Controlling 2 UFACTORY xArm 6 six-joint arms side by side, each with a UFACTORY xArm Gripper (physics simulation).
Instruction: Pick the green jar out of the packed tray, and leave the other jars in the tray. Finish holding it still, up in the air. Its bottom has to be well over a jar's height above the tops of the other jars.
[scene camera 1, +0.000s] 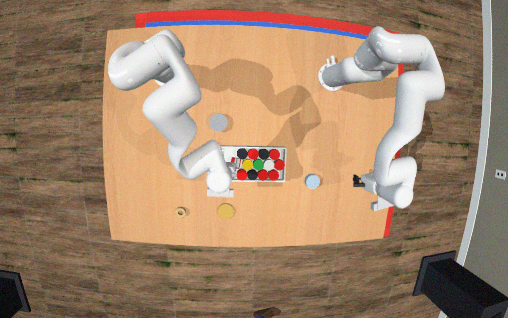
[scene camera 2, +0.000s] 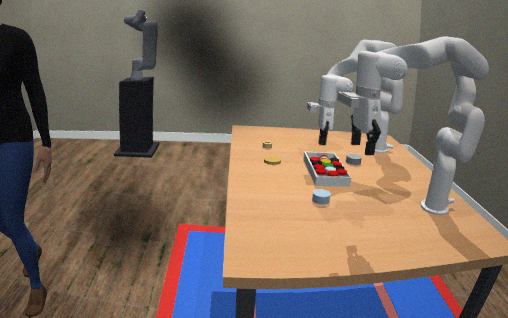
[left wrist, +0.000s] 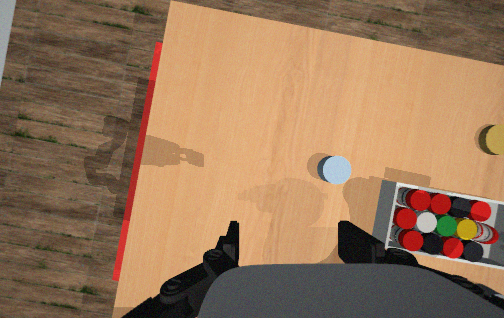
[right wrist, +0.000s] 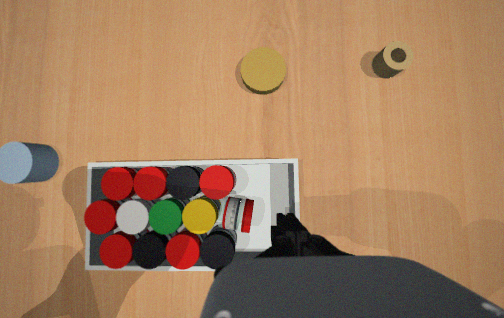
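Pixels of known places: left gripper, fingertip midpoint: (scene camera 1: 364, 176) (scene camera 2: 362, 149) (left wrist: 288, 237); right gripper, fingertip midpoint: (scene camera 2: 322, 144) (right wrist: 284, 227); left arm's base, origin of the base link: (scene camera 1: 331, 77) (scene camera 2: 434, 207); right arm's base, origin of the base link: (scene camera 1: 168, 72) (scene camera 2: 376, 149).
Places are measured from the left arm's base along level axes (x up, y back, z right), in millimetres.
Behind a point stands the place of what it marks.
The green-lidded jar (scene camera 1: 258, 164) {x 45, y -323, z 379 mm} (scene camera 2: 327, 164) {x 45, y -328, z 381 mm} (left wrist: 446, 226) {x 45, y -324, z 379 mm} (right wrist: 165, 216) {x 45, y -325, z 380 mm} stands in the middle row of the grey tray (scene camera 1: 285, 172) {x 38, y -372, z 272 mm} (scene camera 2: 334, 182) {x 16, y -342, z 267 mm} (left wrist: 384, 210) {x 21, y -350, z 268 mm} (right wrist: 280, 182) {x 4, y -333, z 538 mm}. A white-lidded jar (left wrist: 426, 222) {x 45, y -333, z 336 mm} (right wrist: 132, 217) {x 45, y -332, z 338 mm} and a yellow-lidded jar (left wrist: 467, 229) {x 45, y -318, z 424 mm} (right wrist: 199, 215) {x 45, y -319, z 424 mm} flank it; red and black lids fill the outer rows. A red-lidded jar (left wrist: 487, 233) {x 46, y -309, z 465 mm} (right wrist: 239, 214) {x 45, y -310, z 474 mm} lies on its side beyond the yellow one. My right gripper (scene camera 2: 323, 141) {x 82, y -300, z 521 mm} (right wrist: 284, 227) {x 82, y -300, z 521 mm} is shut and empty above the tray's roomy end. My left gripper (scene camera 2: 363, 144) {x 237, y -398, z 0 mm} (left wrist: 288, 237) {x 237, y -398, z 0 mm} is open and empty, high over the table, away from the tray.
A light blue cylinder (scene camera 1: 312, 181) {x 30, y -438, z 159 mm} (scene camera 2: 321, 196) {x 30, y -453, z 130 mm} (left wrist: 336, 169) {x 30, y -442, z 155 mm} (right wrist: 16, 162) {x 30, y -440, z 162 mm} stands beside the tray. A grey disc (scene camera 1: 218, 122) {x 30, y -130, z 512 mm} (scene camera 2: 353, 159) {x 26, y -149, z 481 mm} stands on its other side. A yellow disc (scene camera 1: 226, 211) {x 12, y -510, z 544 mm} (scene camera 2: 272, 160) {x 12, y -516, z 530 mm} (right wrist: 263, 69) {x 12, y -510, z 547 mm} and a small hollow cylinder (scene camera 1: 181, 212) {x 11, y -490, z 748 mm} (scene camera 2: 267, 144) {x 19, y -488, z 724 mm} (right wrist: 391, 59) {x 22, y -479, z 732 mm} stand farther off.
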